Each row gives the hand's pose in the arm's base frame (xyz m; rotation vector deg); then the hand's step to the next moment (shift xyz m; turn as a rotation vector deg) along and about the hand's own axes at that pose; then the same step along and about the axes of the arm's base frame.
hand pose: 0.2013 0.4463 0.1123 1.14 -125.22 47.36
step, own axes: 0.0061 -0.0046 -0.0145 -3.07 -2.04 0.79
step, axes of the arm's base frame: 0.0067 0.0061 0.0137 2.15 -2.80 -1.34
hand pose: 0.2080 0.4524 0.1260 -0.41 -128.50 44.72
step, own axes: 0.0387 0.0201 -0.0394 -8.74 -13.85 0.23
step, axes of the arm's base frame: -0.0065 0.0463 0.0356 9.23 -13.43 1.59
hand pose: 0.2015 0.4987 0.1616 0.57 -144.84 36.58
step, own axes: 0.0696 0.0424 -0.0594 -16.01 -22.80 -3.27
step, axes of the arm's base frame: -0.0363 0.0722 0.0603 18.39 -20.69 4.54
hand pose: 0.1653 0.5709 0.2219 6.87 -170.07 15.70
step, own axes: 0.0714 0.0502 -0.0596 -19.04 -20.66 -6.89
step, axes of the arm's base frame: -0.0661 0.0558 0.0608 21.71 -17.71 7.18
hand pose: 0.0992 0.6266 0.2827 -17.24 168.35 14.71
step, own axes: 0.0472 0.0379 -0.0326 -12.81 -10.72 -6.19
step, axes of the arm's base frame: -0.0588 0.0217 0.0283 13.68 -9.14 6.82
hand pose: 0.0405 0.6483 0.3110 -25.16 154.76 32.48
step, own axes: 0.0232 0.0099 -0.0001 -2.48 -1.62 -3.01
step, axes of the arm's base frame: -0.0243 0.0034 -0.0057 2.00 -2.16 3.03
